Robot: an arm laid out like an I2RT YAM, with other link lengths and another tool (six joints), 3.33 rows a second.
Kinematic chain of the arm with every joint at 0, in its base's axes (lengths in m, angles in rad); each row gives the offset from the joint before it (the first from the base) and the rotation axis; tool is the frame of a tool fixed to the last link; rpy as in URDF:
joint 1: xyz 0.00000 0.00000 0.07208 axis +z
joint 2: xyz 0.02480 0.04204 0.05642 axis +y
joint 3: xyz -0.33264 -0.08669 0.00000 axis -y
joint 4: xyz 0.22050 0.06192 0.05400 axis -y
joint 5: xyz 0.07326 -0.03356 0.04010 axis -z
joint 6: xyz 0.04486 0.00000 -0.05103 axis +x
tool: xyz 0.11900 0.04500 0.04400 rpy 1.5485 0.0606 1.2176
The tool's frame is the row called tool.
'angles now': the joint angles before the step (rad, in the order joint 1, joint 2, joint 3, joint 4, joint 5, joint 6). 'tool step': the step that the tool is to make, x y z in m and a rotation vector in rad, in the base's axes. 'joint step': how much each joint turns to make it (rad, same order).
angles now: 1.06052, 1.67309, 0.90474, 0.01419, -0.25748, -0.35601
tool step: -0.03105, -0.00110, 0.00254, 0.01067, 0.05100, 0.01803
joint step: 0.07124, -0.03839, -0.04795, 0.01479, 0.00456, 0.07547
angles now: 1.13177, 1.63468, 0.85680, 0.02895, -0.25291, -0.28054
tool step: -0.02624, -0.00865, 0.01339, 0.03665, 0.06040, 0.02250
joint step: 0.04498, -0.06442, -0.04634, 0.00942, -0.03034, 0.06952
